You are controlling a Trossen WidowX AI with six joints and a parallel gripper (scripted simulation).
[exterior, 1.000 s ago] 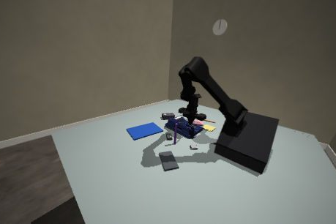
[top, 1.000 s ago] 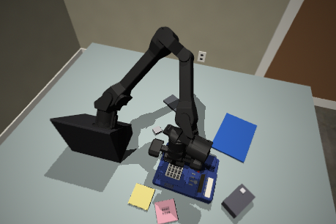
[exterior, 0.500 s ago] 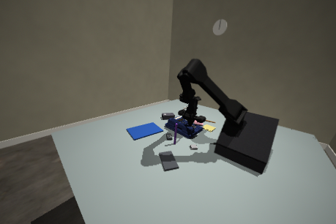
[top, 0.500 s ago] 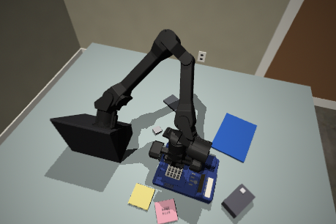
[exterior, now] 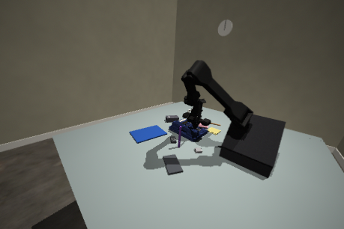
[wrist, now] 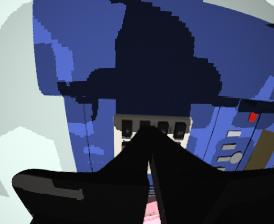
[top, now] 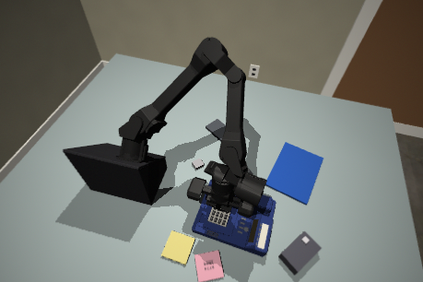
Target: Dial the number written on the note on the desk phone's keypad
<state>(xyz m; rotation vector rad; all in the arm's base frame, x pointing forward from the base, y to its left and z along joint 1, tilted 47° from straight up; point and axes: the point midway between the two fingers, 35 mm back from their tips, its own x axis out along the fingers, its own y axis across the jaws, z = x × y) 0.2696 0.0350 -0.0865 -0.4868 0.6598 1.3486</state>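
My hand is 50 mm short of the dark blue desk phone, 40 mm above it and 10 mm to the left of it. Round my hand: handset (50 mm to the left, 50 mm ahead, 20 mm below); then small grey item (160 mm to the left, 100 mm behind, 60 mm below); then purple pen (200 mm to the left).
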